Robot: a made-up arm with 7 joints. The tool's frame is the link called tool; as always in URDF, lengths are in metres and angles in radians. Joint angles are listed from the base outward. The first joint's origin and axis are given. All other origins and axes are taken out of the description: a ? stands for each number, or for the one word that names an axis. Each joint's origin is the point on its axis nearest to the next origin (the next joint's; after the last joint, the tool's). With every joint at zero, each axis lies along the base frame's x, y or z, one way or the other. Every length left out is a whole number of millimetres.
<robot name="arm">
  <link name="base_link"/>
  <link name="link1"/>
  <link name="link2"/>
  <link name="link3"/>
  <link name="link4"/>
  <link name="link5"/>
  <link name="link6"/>
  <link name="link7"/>
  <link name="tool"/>
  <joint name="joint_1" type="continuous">
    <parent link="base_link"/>
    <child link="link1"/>
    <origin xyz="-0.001 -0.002 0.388"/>
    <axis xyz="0 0 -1"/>
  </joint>
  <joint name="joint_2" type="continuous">
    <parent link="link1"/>
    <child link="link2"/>
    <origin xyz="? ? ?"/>
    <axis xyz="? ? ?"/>
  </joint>
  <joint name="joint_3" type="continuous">
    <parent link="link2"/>
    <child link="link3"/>
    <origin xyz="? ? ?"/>
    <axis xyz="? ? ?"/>
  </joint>
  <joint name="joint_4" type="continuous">
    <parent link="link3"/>
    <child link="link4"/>
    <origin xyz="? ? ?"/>
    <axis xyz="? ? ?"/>
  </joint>
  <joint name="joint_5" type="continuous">
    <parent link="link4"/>
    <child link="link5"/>
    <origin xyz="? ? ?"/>
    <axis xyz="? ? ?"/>
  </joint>
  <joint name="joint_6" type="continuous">
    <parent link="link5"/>
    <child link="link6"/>
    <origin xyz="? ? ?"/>
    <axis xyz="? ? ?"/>
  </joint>
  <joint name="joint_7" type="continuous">
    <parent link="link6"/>
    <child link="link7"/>
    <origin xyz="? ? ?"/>
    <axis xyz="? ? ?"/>
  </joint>
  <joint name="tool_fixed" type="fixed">
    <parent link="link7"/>
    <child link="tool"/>
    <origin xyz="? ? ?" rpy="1.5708 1.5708 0"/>
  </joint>
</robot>
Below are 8 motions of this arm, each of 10 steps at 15 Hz.
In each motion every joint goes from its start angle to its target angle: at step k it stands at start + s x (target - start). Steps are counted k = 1, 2, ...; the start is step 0. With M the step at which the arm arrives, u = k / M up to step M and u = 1 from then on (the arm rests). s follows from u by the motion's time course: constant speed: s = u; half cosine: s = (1 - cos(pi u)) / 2; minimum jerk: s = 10 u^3 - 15 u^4 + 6 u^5.
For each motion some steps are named. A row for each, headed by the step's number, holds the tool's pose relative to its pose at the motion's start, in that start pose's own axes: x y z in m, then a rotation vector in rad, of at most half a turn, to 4 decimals.
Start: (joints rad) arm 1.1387 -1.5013 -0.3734 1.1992 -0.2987 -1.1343 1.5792
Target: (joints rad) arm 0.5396 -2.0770 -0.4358 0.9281 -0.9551 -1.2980 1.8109
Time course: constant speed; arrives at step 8
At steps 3, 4, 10:
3: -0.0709 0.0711 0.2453 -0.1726 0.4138 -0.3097
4: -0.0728 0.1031 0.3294 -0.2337 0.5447 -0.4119
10: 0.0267 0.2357 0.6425 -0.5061 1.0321 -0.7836

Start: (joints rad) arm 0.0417 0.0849 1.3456 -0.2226 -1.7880 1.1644 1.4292
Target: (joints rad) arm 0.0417 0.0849 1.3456 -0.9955 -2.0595 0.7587 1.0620
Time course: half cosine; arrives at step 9
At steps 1, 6, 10:
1: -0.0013 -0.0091 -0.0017 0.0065 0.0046 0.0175
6: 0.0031 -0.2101 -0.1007 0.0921 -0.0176 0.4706
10: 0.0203 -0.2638 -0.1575 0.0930 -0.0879 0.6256

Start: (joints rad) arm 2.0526 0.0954 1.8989 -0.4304 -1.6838 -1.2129 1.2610
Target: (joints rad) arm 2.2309 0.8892 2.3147 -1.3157 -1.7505 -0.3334 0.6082
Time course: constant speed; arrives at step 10
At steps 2, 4, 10:
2: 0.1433 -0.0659 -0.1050 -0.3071 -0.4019 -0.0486
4: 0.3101 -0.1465 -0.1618 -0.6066 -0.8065 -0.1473
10: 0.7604 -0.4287 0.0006 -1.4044 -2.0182 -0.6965

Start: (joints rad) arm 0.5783 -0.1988 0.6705 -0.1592 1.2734 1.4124 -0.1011
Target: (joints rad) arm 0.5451 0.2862 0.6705 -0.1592 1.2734 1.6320 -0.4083
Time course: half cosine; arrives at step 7
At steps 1, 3, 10:
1: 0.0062 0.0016 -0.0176 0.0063 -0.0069 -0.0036
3: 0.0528 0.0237 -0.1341 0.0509 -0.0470 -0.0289
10: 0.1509 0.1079 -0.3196 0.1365 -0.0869 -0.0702

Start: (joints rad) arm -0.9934 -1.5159 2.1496 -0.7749 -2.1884 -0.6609 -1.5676
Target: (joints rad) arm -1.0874 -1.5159 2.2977 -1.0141 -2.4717 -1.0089 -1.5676
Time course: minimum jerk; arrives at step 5
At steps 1, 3, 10:
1: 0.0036 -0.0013 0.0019 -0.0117 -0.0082 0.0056
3: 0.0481 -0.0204 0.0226 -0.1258 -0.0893 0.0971
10: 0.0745 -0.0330 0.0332 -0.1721 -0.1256 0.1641

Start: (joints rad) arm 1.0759 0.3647 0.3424 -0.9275 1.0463 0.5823 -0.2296
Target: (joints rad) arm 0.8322 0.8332 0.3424 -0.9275 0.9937 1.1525 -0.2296
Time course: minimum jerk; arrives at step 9
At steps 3, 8, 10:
3: 0.0227 0.0563 -0.0557 -0.0225 -0.0644 -0.1877
8: 0.2010 0.1981 -0.2543 -0.0032 -0.3494 -0.8480
10: 0.2046 0.1993 -0.2569 -0.0016 -0.3541 -0.8572

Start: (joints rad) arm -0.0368 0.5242 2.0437 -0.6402 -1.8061 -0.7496 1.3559
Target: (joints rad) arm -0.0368 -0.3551 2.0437 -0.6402 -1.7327 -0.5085 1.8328
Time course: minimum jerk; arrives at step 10
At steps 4, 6, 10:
4: -0.0762 -0.0245 0.1844 0.3330 0.1382 0.0716
6: -0.1121 -0.0937 0.4027 0.7199 0.3143 0.1053
10: -0.0955 -0.1850 0.5826 1.0539 0.4806 0.0891

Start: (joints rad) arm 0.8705 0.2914 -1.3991 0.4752 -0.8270 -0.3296 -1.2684
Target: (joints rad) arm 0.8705 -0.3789 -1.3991 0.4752 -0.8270 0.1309 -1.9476
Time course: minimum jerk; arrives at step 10
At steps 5, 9, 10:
5: 0.1008 0.2508 0.1130 -0.2360 0.3676 -0.3210
9: 0.2875 0.4379 0.2221 -0.3669 0.8155 -0.4909
10: 0.2914 0.4405 0.2239 -0.3681 0.8237 -0.4924

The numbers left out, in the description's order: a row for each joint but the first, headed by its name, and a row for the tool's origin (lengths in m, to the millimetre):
joint_2: xyz -0.014 -0.009 0, axis 0 1 0
joint_3: xyz -0.008 0 0.421, axis 0 0 -1
joint_4: xyz 0.002 -0.041 0, axis 0 1 0
joint_5: xyz -0.014 0 0.335, axis 0 0 -1
joint_6: xyz -0.002 0.001 0, axis 0 1 0
joint_7: xyz 0.01 0 0.11, axis 0 0 -1
tool: xyz -0.009 0.001 0

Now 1 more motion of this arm.
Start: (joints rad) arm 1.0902 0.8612 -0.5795 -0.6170 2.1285 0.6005 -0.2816
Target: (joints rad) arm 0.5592 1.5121 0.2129 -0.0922 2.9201 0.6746 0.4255
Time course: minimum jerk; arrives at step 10
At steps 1, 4, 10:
1: 0.0031 -0.0015 -0.0055 0.0189 -0.0030 0.0064
4: 0.1564 -0.0471 -0.1921 0.6645 -0.0531 0.3222
10: 0.7012 -0.0163 -0.4125 1.5674 0.5561 1.4108

